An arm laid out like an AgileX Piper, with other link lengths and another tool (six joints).
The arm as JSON. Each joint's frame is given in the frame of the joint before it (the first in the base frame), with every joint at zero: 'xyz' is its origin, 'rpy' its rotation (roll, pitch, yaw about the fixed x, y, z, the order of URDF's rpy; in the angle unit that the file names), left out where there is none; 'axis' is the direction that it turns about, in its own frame. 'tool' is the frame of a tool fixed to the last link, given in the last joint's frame.
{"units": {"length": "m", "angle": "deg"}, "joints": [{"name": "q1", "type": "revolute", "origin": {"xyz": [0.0, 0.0, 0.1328]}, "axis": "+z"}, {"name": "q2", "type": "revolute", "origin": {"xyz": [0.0, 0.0, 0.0]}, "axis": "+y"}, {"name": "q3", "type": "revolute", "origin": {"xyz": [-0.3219, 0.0, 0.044]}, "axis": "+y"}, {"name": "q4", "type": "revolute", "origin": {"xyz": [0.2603, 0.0, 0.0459]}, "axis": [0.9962, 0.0, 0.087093]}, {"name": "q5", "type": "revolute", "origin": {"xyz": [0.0, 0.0, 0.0]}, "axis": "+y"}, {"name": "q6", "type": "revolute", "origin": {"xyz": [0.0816, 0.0, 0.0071]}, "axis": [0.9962, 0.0, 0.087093]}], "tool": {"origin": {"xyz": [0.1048, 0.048, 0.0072], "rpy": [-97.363, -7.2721, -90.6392]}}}
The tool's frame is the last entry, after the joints.
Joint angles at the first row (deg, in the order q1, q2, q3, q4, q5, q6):
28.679, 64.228, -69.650, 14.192, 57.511, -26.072
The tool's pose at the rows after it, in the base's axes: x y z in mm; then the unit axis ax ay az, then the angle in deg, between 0 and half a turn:
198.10 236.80 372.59 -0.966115 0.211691 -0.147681 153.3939
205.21 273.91 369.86 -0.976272 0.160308 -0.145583 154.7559
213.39 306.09 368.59 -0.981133 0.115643 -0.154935 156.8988
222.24 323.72 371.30 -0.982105 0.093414 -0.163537 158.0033
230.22 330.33 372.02 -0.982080 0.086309 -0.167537 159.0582
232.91 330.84 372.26 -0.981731 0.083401 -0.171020 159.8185
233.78 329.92 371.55 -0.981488 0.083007 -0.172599 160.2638
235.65 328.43 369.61 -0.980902 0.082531 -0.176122 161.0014
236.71 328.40 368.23 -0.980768 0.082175 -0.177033 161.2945
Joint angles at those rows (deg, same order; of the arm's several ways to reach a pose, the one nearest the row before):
34.965, 71.165, -74.850, 13.569, 57.315, -27.260
40.558, 77.829, -80.827, 11.428, 57.600, -27.462
44.989, 84.237, -88.053, 8.105, 59.326, -27.580
46.604, 88.407, -93.807, 6.476, 61.240, -28.192
46.811, 90.828, -97.273, 5.561, 62.873, -28.594
46.907, 91.534, -98.495, 4.795, 63.746, -28.718
46.908, 91.632, -98.631, 4.371, 64.016, -28.717
46.908, 91.767, -98.635, 3.590, 64.201, -28.717
46.908, 91.930, -98.634, 3.334, 64.201, -28.744

